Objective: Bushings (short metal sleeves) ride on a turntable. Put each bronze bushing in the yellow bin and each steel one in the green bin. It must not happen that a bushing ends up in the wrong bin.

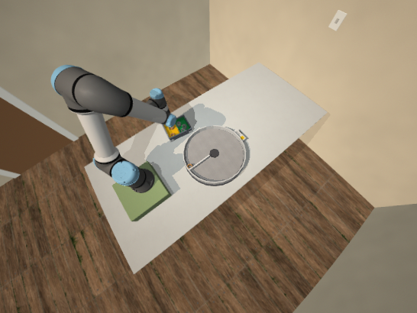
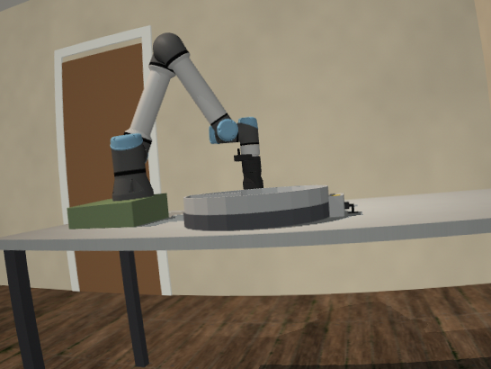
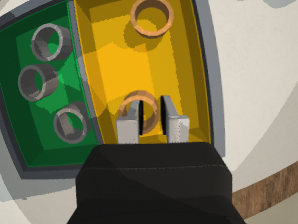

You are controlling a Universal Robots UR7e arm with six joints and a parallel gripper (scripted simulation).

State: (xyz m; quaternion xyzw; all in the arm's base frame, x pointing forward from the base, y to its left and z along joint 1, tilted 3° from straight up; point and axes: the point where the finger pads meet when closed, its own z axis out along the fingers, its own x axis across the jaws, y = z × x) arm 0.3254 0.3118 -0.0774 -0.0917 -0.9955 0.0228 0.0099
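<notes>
My gripper is now 4 cm short of the yellow bin and 4 cm to the left of it. Round my hand: grey turntable 16 cm ahead, 38 cm to the right, 2 cm above.
</notes>
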